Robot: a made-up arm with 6 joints. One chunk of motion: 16 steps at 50 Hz.
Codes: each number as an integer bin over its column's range. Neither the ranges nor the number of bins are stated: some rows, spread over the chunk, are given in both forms.
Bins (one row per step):
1: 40 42 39 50 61 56
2: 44 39 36 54 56 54
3: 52 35 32 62 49 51
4: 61 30 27 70 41 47
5: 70 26 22 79 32 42
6: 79 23 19 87 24 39
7: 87 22 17 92 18 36
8: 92 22 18 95 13 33
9: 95 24 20 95 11 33
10: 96 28 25 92 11 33
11: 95 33 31 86 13 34
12: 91 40 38 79 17 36
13: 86 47 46 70 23 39
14: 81 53 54 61 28 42
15: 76 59 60 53 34 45
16: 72 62 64 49 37 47
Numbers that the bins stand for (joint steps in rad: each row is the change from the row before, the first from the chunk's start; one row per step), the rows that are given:
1: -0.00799 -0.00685 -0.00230 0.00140 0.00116 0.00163
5: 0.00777 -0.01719 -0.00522 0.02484 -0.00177 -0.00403
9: 0.02090 -0.01848 -0.00557 0.03777 -0.00389 -0.00767
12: 0.01880 -0.00814 -0.00247 0.02484 -0.00328 -0.00645
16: 0.00882 0.00608 0.00199 0.00060 -0.00126 -0.00201
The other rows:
2: -0.00589 -0.00879 -0.00282 0.00464 0.00066 0.00082
3: -0.00169 -0.01137 -0.00351 0.01110 -0.00005 -0.00039
4: 0.00304 -0.01461 -0.00436 0.01757 -0.00086 -0.00201
6: 0.01249 -0.01913 -0.00574 0.03130 -0.00258 -0.00524
7: 0.01670 -0.01978 -0.00608 0.03534 -0.00318 -0.00645
8: 0.01932 -0.01978 -0.00591 0.03777 -0.00369 -0.00767
10: 0.02142 -0.01590 -0.00471 0.03534 -0.00389 -0.00767
11: 0.02090 -0.01267 -0.00368 0.03049 -0.00369 -0.00726
13: 0.01617 -0.00362 -0.00110 0.01757 -0.00268 -0.00524
14: 0.01355 0.00026 0.00027 0.01029 -0.00217 -0.00403
15: 0.01092 0.00414 0.00130 0.00383 -0.00157 -0.00282

